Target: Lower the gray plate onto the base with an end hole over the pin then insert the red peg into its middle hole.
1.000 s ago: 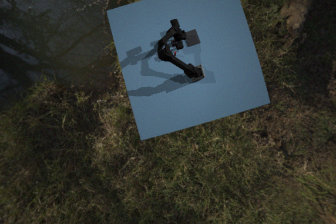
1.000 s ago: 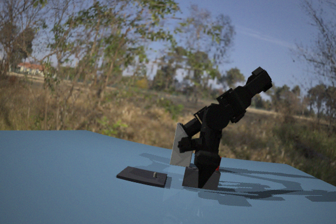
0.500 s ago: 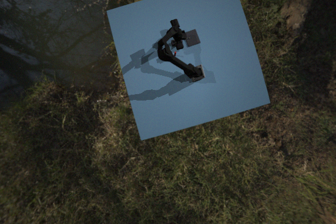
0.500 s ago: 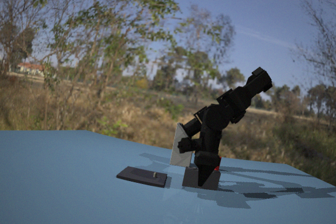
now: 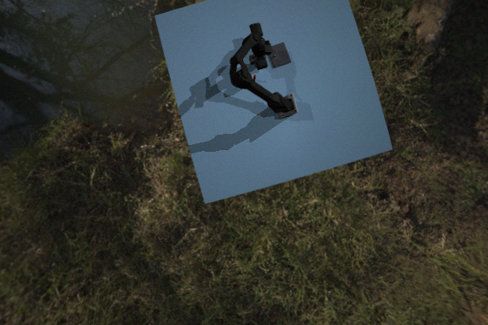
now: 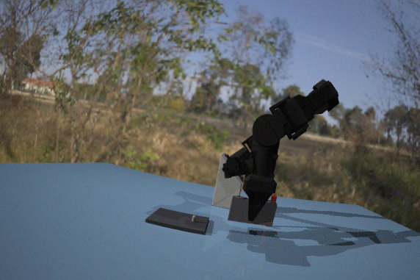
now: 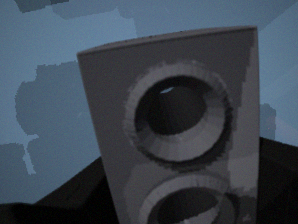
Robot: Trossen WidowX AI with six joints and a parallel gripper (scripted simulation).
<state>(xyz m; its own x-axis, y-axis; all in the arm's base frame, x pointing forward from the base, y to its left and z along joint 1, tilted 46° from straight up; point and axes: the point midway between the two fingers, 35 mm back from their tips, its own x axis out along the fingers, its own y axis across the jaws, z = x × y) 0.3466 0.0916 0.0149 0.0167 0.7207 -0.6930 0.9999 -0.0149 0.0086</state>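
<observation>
My gripper tip is 13 cm to the left of the dark base and 3 cm above it. Also, from my gripper tip: gray plate 3 cm above; then red peg 11 cm behind, 5 cm to the left.
</observation>
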